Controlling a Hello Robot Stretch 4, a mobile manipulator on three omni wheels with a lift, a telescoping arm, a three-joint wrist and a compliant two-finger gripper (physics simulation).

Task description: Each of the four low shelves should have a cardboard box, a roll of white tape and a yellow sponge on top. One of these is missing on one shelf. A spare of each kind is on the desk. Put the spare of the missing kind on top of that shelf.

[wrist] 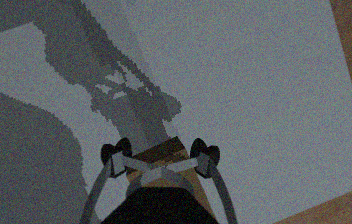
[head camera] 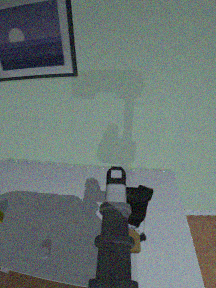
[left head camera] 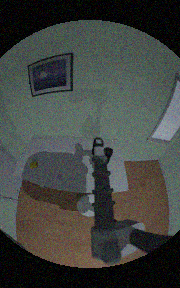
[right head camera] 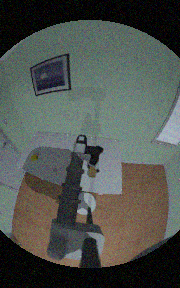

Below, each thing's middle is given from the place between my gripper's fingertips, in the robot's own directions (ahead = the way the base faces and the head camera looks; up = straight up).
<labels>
My hand is 61 cm short of the framed picture [left head camera: 54,73], 59 cm to the right of it and 81 cm below it.
</labels>
